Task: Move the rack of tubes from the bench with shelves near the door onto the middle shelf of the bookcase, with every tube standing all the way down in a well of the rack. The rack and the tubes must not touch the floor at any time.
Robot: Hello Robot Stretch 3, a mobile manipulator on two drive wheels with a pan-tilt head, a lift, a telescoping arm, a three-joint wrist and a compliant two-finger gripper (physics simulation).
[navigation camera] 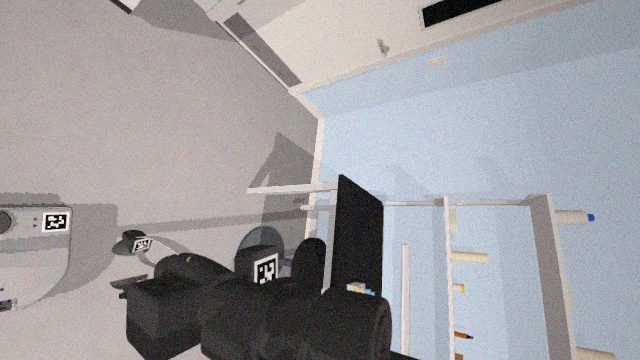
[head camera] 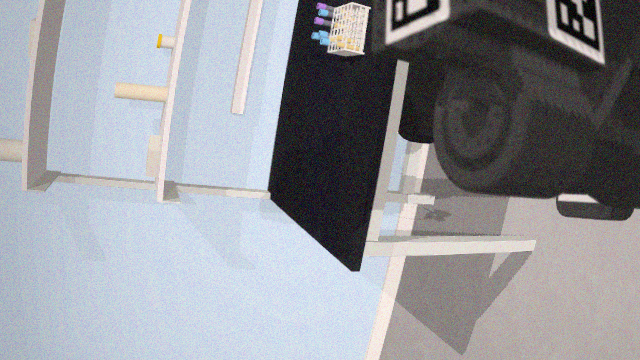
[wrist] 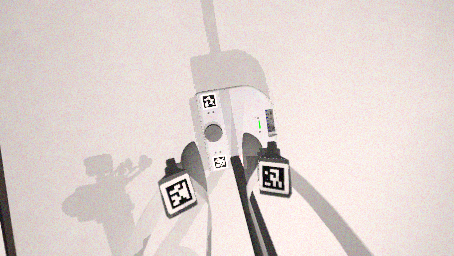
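Seen in the pictures: gripper, fingertip midpoint: (navigation camera: pixel 125 261) (wrist: pixel 222 154); robot's base, link origin: (wrist: pixel 214 125).
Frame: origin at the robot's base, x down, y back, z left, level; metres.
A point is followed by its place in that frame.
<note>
The white rack (head camera: pixel 350 30) @[z -1.065, x -0.791, y 0.433 m] (navigation camera: pixel 356 287) @[z -1.038, x -0.815, y 0.367 m] stands on the black bench (head camera: pixel 325 150) @[z -1.235, x -0.762, y 0.119 m] (navigation camera: pixel 357 240) @[z -1.194, x -0.762, y 0.168 m]. Blue-capped tubes (head camera: pixel 324 41) @[z -1.037, x -0.876, y 0.373 m] (navigation camera: pixel 370 291) @[z -1.049, x -0.881, y 0.377 m] and purple-capped tubes (head camera: pixel 320 21) @[z -1.089, x -0.870, y 0.449 m] stick up from it; how deep they sit is too small to tell, and my wrist partly hides the rack in the navigation view. My gripper (navigation camera: pixel 130 264) @[z -0.127, x -0.863, y 0.023 m] (wrist: pixel 222 154) @[z -0.127, x -0.863, y 0.023 m] is open and empty, its fingers pointing away from the bench, over the floor toward my base. In the head view the dark wrist is near the rack, fingertips out of frame. The bookcase cannot be identified in these views.
A stool's black seat (head camera: pixel 417 120) @[z -1.176, x -0.483, y 0.242 m] (navigation camera: pixel 309 257) @[z -1.117, x -0.483, y 0.279 m] is at the bench's front edge, partly behind my arm. A wall shelf (head camera: pixel 170 90) @[z -1.392, x -1.216, y 0.267 m] (navigation camera: pixel 447 225) @[z -1.430, x -1.211, y 0.092 m] with bottles is above the bench. My white base (navigation camera: pixel 37 255) @[z -0.095, x -0.160, y 0.103 m] (wrist: pixel 245 110) @[z -0.069, x -0.160, y 0.141 m] stands on the floor. The door (navigation camera: pixel 340 45) @[z -1.272, x -0.655, y -1.128 m] is beyond the bench.
</note>
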